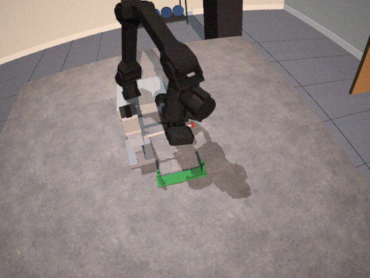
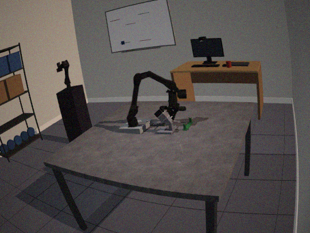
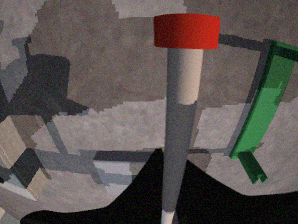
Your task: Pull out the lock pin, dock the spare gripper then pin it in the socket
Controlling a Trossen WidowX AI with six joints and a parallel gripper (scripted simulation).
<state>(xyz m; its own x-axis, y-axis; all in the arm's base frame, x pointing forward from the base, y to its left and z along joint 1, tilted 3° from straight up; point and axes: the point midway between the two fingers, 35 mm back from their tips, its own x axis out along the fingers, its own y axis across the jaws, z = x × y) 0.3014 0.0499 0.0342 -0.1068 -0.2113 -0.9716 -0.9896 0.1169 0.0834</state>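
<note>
My gripper tip is 2 cm past the mount socket and 9 cm to the left of it. The rest, counted from my gripper tip: spare gripper (4 cm behind, 9 cm to the right, 7 cm above); green cradle (11 cm ahead, 1 cm to the right, 3 cm below).
</note>
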